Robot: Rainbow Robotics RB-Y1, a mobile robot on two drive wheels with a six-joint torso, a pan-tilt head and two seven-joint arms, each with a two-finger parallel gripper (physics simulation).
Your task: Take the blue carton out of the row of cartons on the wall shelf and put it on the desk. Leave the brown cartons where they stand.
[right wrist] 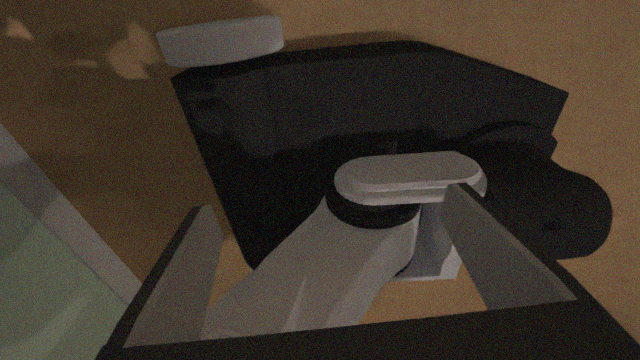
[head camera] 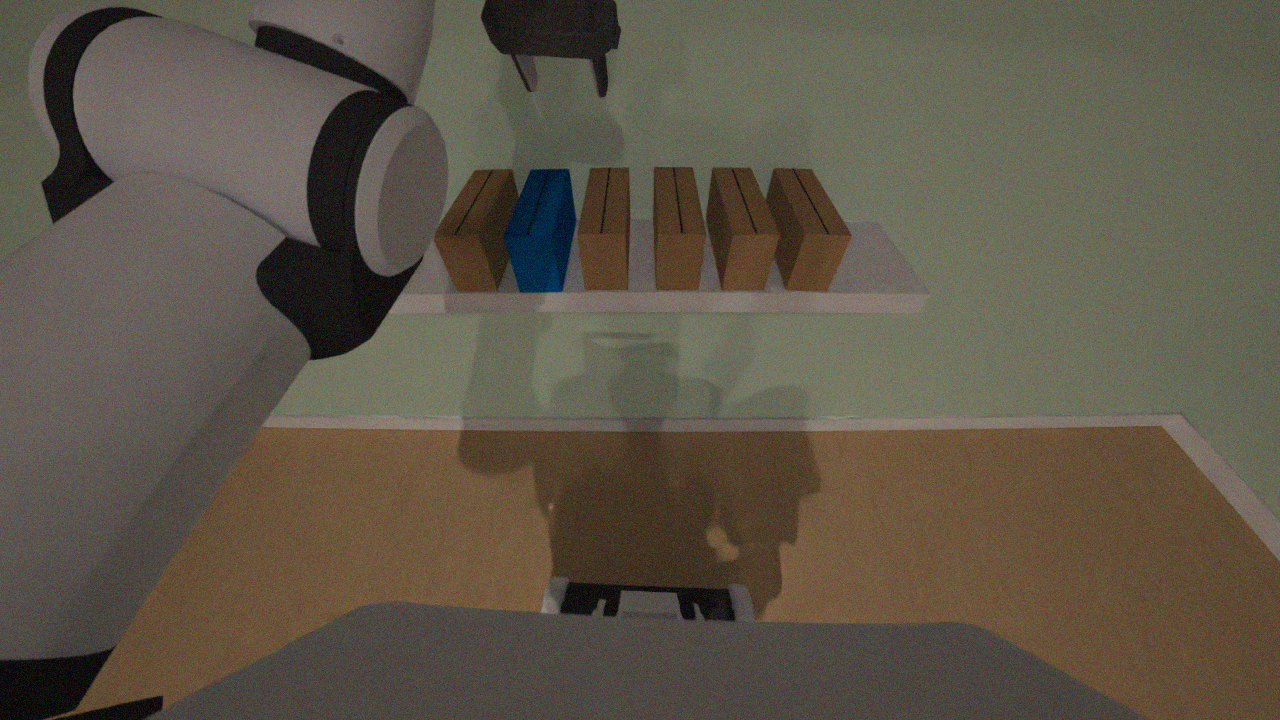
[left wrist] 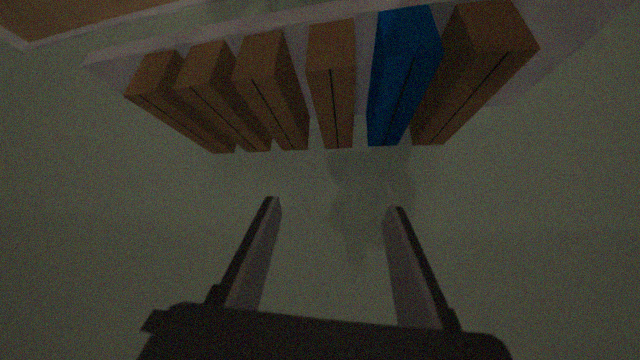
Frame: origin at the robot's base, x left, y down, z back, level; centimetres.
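Where they show: left gripper, fingertip midpoint: (head camera: 567, 87) (left wrist: 332, 210); right gripper, fingertip midpoint: (right wrist: 331, 210).
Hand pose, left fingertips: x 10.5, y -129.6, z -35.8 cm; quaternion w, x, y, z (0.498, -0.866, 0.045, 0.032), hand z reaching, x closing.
After its pixels a point has its place.
The blue carton (head camera: 540, 231) {y -106.8, x 19.6, z -43.7 cm} (left wrist: 406, 75) {y -106.9, x 21.4, z -45.3 cm} stands upright on the white wall shelf (head camera: 662, 302) {y -92.4, x -1.1, z -43.0 cm} (left wrist: 200, 39) {y -94.5, x -17.2, z -43.5 cm}, second from the left in the head view, between brown cartons. One brown carton (head camera: 478, 230) {y -106.8, x 30.3, z -43.9 cm} (left wrist: 475, 75) {y -106.8, x 32.0, z -45.9 cm} stands on its outer side, and another brown carton (head camera: 605, 229) {y -106.8, x 8.9, z -44.5 cm} (left wrist: 331, 85) {y -106.8, x 9.5, z -46.2 cm} stands on its other side with a gap. My left gripper (head camera: 563, 78) {y -129.6, x 10.5, z -35.8 cm} (left wrist: 332, 210) {y -129.6, x 10.5, z -35.8 cm} is open and empty, apart from the cartons and above the row in the head view. My right gripper (right wrist: 331, 210) {y -50.6, x -22.8, z 17.7 cm} is open and empty, beside the robot's own base. The desk does not show in these views.
Further brown cartons (head camera: 677, 229) {y -106.8, x -3.0, z -44.9 cm} (head camera: 741, 229) {y -106.8, x -13.6, z -45.3 cm} (head camera: 807, 229) {y -106.8, x -24.7, z -45.9 cm} stand along the shelf to the right in the head view. A green wall is behind the shelf. Below are a white skirting board (head camera: 895, 422) {y -6.3, x -99.4, z -70.9 cm} and a brown floor (head camera: 1011, 528) {y 0.0, x -131.7, z -30.7 cm}. My left arm covers the left of the head view.
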